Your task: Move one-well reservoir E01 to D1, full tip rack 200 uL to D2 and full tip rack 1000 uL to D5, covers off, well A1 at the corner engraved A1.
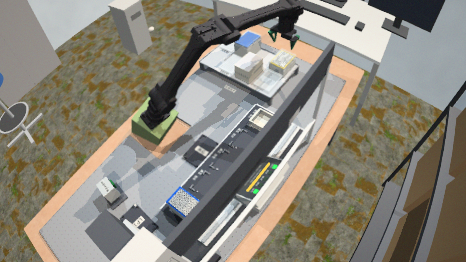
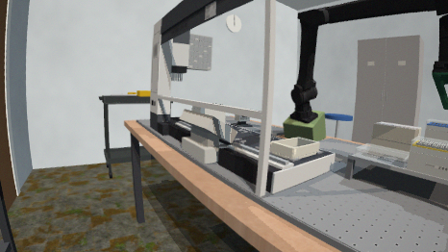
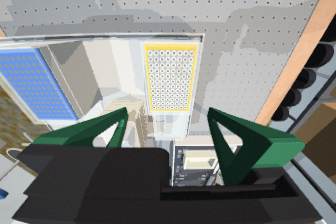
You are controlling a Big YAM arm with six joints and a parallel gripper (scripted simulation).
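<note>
Right now my hand is 1 cm short of the yellow tip rack, 1 cm to the left of it and 11 cm above it. Also, from my hand: shelf label (14 cm behind, 24 cm to the right, 21 cm below); then white sealed block (10 cm behind, 14 cm to the right, 9 cm below); then grey shelf (15 cm behind, 8 cm to the right, 16 cm below).
</note>
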